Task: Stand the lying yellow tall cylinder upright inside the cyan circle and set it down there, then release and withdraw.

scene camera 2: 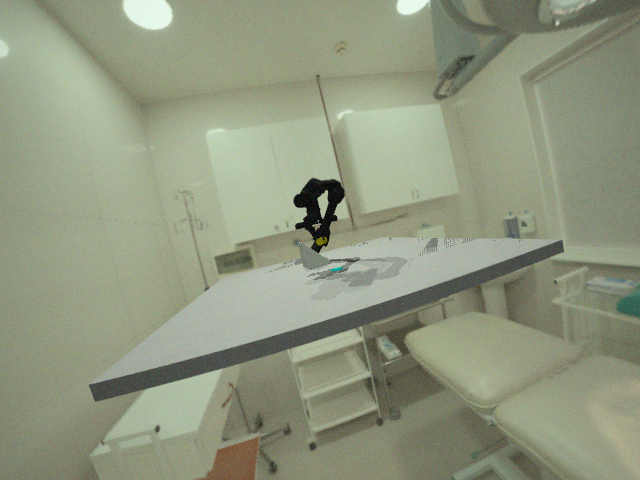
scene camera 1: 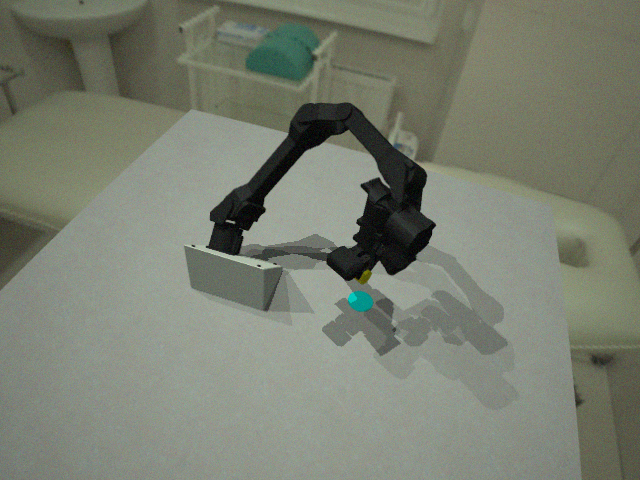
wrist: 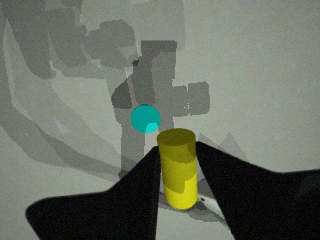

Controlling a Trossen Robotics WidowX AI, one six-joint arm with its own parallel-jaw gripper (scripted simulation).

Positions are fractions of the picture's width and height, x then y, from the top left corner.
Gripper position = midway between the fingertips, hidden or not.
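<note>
There's my gripper (scene camera 1: 0.57, 0.57) (wrist: 0.55, 0.62), so you'd see it in the wrist view too, and it's carrying a yellow cylinder (wrist: 0.55, 0.61).
</note>
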